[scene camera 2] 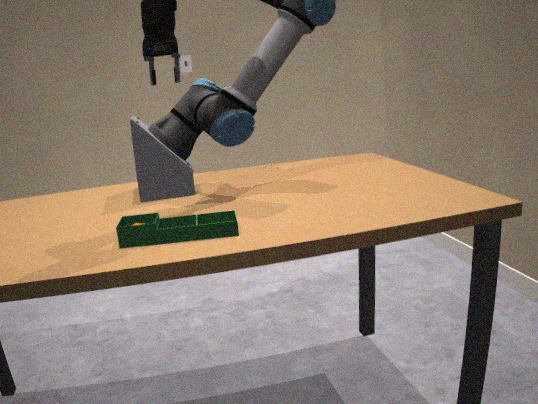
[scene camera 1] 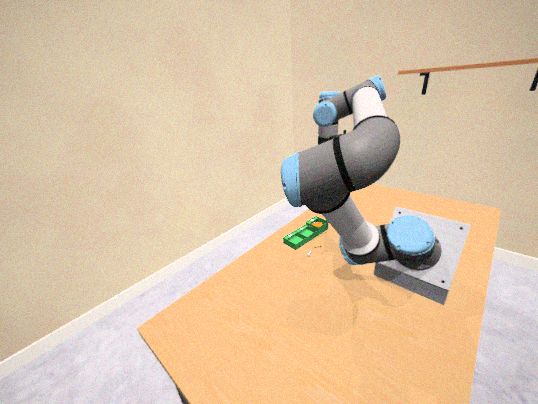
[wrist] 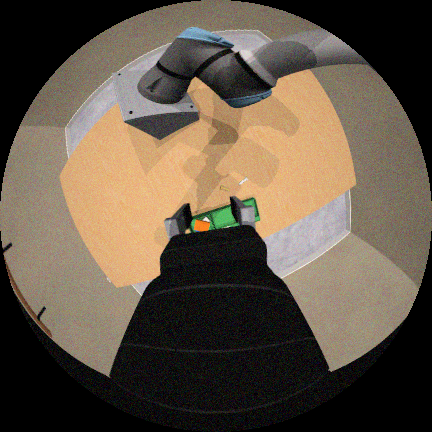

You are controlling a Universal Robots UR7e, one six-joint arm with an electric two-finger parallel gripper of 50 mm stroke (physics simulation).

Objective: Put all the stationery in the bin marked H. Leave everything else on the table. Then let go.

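A green bin row with three compartments stands on the table. The end compartment holds an orange block and a white thing beside it. The letters on the bins cannot be read. A small white item and a thin yellowish item lie on the table next to the bin row, apart from each other. My gripper is open and empty, high above the table. In the wrist view its fingers and body hide part of the bin row.
The wooden table carries the grey robot base behind the bin row. The arm's upper links reach over the table. The bin row stands near a long table edge.
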